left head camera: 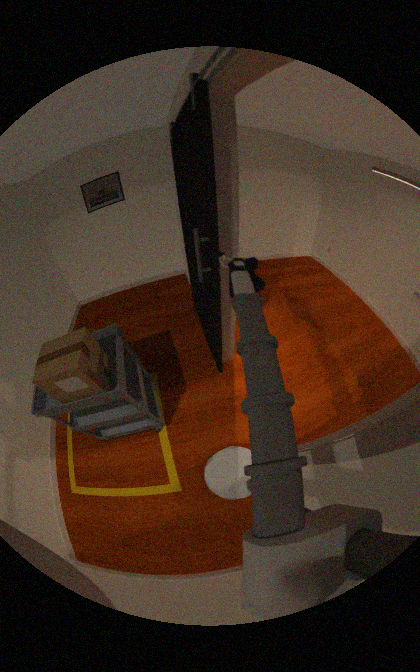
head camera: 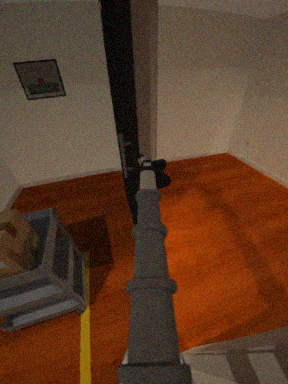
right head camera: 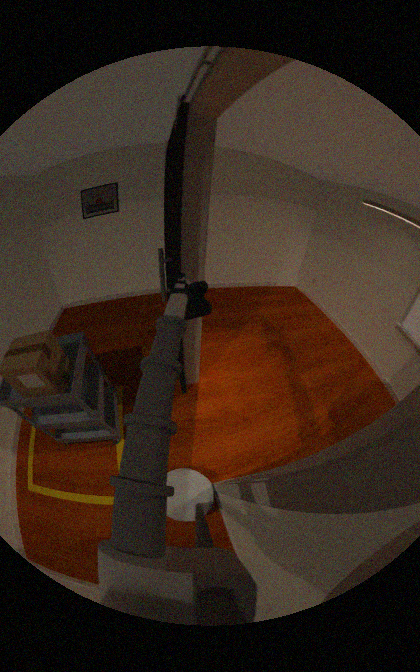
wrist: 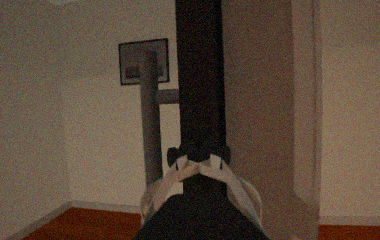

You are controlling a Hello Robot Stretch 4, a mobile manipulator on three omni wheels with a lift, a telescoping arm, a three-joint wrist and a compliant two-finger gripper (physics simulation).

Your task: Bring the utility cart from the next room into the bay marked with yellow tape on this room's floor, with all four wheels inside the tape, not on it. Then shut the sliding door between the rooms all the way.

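Places are measured from the robot's base along level axes (x left, y down, z back), in millimetres.
Where they show: gripper, fingertip midpoint: (head camera: pixel 136 155) (wrist: pixel 198 152).
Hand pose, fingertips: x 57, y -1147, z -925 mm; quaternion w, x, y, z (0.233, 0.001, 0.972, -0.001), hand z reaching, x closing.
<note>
Things, the pixels of their centre, and the offset from my fingertips. "pt": a spot on its surface instead.
- cardboard box at a spot on its surface: (head camera: pixel 17 242) pt dy +199, dx +580, dz +472 mm
- wall end at a spot on its surface: (wrist: pixel 257 110) pt dy -41, dx -46, dz -114 mm
The grey utility cart (head camera: pixel 55 250) (left head camera: pixel 135 387) (right head camera: pixel 95 395) stands upright at the far end of the yellow tape bay (left head camera: pixel 125 491) (right head camera: pixel 70 496). Its near right wheel is close to the right tape line; I cannot tell whether it touches. The far wheels are hidden. The black sliding door (head camera: pixel 120 85) (left head camera: pixel 197 175) (right head camera: pixel 175 200) (wrist: pixel 201 75) stands open along the wall end, with its grey bar handle (head camera: pixel 123 155) (left head camera: pixel 198 255) (right head camera: pixel 161 275) (wrist: pixel 150 120) on the left face. My gripper (head camera: pixel 145 161) (left head camera: pixel 223 256) (right head camera: pixel 180 281) (wrist: pixel 198 152) is shut and empty, in front of the door's edge, right of the handle.
A cardboard box (head camera: pixel 17 242) (left head camera: pixel 70 367) (right head camera: pixel 35 362) rests on the cart. The wall end (left head camera: pixel 227 200) (right head camera: pixel 196 210) (wrist: pixel 257 110) stands right of the door. A round white shape (left head camera: pixel 225 472) (right head camera: pixel 187 492) lies low beside my arm. A framed picture (wrist: pixel 132 60) hangs on the back wall.
</note>
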